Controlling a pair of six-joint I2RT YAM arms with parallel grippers.
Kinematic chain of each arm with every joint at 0, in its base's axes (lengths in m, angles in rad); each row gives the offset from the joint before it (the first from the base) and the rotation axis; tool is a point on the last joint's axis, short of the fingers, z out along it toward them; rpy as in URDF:
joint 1: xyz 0 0 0.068 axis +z
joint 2: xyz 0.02 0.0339 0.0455 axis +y
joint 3: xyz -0.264 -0.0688 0 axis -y
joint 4: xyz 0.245 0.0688 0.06 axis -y
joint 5: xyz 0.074 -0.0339 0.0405 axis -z
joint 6: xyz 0.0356 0 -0.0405 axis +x
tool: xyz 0 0 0 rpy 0 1.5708 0
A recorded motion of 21 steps. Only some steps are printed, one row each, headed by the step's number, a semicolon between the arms.
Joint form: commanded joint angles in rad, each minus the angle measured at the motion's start. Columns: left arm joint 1, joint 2, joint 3, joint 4, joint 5, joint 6; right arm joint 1, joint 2, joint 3, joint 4, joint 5, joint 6.
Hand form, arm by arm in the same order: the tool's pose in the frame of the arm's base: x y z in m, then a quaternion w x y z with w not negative. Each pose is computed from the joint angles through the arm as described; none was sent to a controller.
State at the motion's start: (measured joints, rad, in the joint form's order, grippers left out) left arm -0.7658 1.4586 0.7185 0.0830 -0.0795 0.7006; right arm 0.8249 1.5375 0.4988 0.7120 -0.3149 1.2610
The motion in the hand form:
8: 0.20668 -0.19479 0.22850 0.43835 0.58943 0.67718 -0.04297; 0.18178 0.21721 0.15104 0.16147 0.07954 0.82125 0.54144
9: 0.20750 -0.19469 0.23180 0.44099 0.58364 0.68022 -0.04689; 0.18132 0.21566 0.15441 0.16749 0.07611 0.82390 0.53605
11: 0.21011 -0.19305 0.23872 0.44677 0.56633 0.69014 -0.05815; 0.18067 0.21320 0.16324 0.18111 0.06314 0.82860 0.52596
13: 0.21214 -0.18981 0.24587 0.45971 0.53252 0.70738 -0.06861; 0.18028 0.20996 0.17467 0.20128 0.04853 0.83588 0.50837
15: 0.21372 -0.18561 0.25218 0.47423 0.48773 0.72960 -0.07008; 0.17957 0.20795 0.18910 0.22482 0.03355 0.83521 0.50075
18: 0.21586 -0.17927 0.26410 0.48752 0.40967 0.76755 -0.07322; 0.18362 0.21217 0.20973 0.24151 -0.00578 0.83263 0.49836
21: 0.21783 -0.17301 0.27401 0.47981 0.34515 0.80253 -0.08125; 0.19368 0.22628 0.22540 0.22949 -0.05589 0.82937 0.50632
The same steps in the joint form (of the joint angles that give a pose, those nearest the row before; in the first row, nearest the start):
8: 0.0164 -0.1315 0.0704 -0.2044 0.1305 -0.0425; 0.0088 0.0038 -0.0223 -0.0387 -0.0112 -0.0150
9: 0.0190 -0.1345 0.0794 -0.2099 0.1338 -0.0559; 0.0072 -0.0185 -0.0192 -0.0718 -0.0037 -0.0323
11: 0.0309 -0.1419 0.0969 -0.2194 0.1452 -0.0943; 0.0043 -0.0661 -0.0061 -0.1448 0.0070 -0.0772
13: 0.0432 -0.1581 0.1027 -0.2089 0.1378 -0.1632; 0.0004 -0.1235 0.0169 -0.2458 0.0314 -0.1375
15: 0.0531 -0.1770 0.1026 -0.1935 0.0991 -0.2454; 0.0003 -0.1781 0.0418 -0.3169 0.0554 -0.1873
18: 0.0662 -0.2025 0.1219 -0.2078 0.0278 -0.3904; -0.0025 -0.2046 0.1125 -0.4044 0.0351 -0.2692
21: 0.0827 -0.2156 0.1588 -0.2743 -0.0133 -0.5198; -0.0042 -0.1589 0.2171 -0.4698 -0.0458 -0.3396

